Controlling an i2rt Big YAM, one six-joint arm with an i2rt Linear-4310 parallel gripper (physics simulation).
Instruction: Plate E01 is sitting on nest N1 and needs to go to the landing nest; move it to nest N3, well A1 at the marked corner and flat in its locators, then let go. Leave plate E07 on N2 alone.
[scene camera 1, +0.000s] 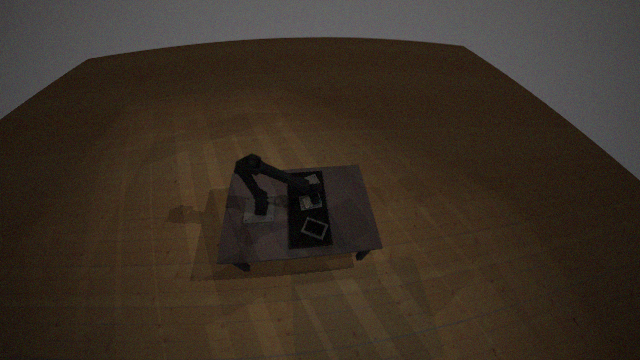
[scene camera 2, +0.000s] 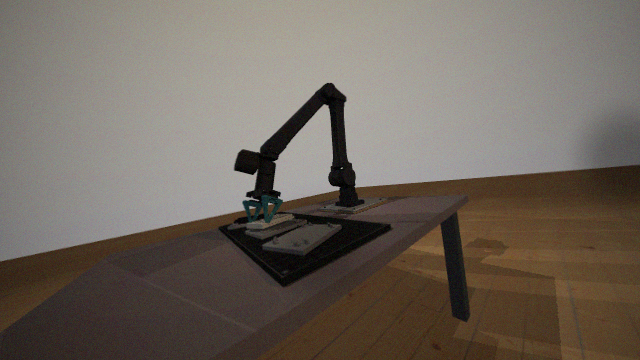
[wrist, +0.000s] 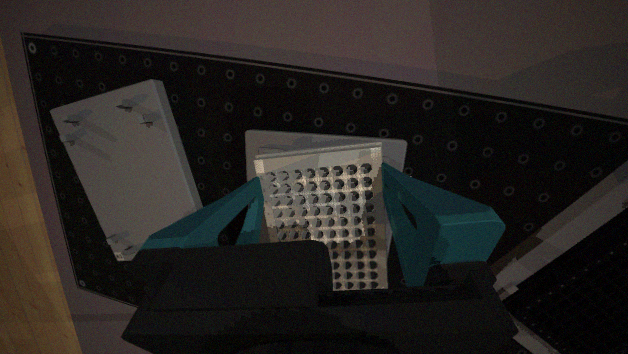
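A pale many-welled plate, taken as E01 (scene camera 2: 281, 220) (wrist: 325, 215), is between the teal fingers of my gripper (scene camera 1: 315, 199) (scene camera 2: 260, 220) (wrist: 318, 177), which is shut on its sides. The plate is low over the middle nest (scene camera 2: 285, 230) (wrist: 395, 150), turned slightly against it; whether it touches is unclear. An empty pale nest with small upright locators (scene camera 1: 312, 178) (scene camera 2: 305, 240) (wrist: 127, 165) is at the left in the wrist view. A dark plate (scene camera 1: 314, 228) (wrist: 575, 280) lies in a pale-rimmed nest at the right there, apart from my fingers. Nest numbers and well A1 are unreadable.
The nests are on a black perforated board (scene camera 1: 295, 240) (scene camera 2: 360, 229) (wrist: 350, 117) on the table (scene camera 1: 350, 210) (scene camera 2: 200, 290) (wrist: 300, 35). The arm's base plate (scene camera 1: 252, 218) (scene camera 2: 370, 204) is behind the board in scene camera 2. The table's edge runs along the left in the wrist view.
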